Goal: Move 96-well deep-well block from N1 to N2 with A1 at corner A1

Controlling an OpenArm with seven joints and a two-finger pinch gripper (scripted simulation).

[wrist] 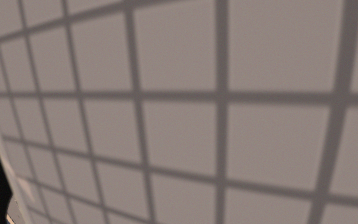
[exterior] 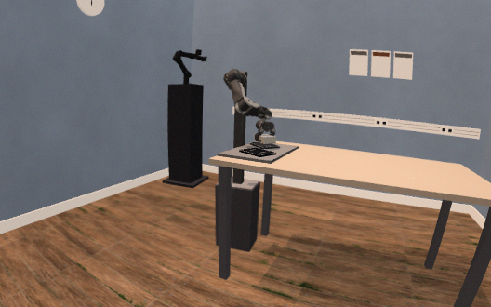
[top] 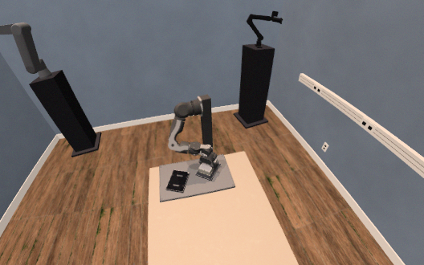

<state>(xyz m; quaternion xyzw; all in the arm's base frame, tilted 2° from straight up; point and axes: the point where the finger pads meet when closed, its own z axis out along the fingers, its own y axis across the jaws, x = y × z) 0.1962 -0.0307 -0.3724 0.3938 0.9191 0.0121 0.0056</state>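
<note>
Now: the 96-well deep-well block 10 mm above my hand. Round my hand: black plate nest (10 mm ahead, 230 mm to the right, 30 mm below).
</note>
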